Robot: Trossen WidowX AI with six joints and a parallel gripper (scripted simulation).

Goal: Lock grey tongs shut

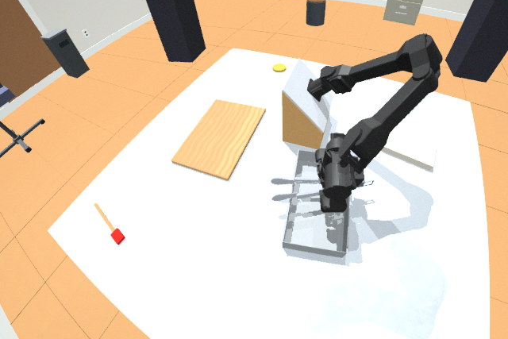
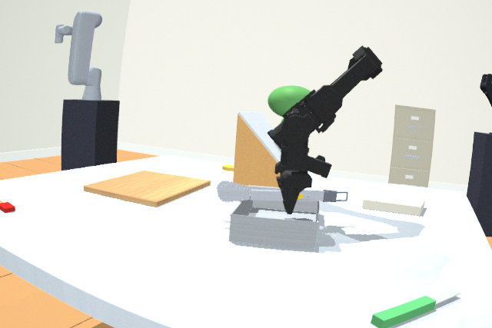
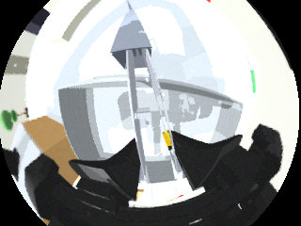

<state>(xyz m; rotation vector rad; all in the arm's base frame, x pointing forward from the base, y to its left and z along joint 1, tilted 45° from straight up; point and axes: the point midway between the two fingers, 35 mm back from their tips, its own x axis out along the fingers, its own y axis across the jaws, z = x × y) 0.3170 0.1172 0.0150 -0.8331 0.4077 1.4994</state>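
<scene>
Now: gripper tip 20 mm short of the grey roasting tin and 10 mm to the left of it. From my gripper tip the other things lie so: cream block 280 mm to the left, 270 mm behind, 20 mm below; wooden board 420 mm to the right, 170 mm behind, 20 mm below.
</scene>
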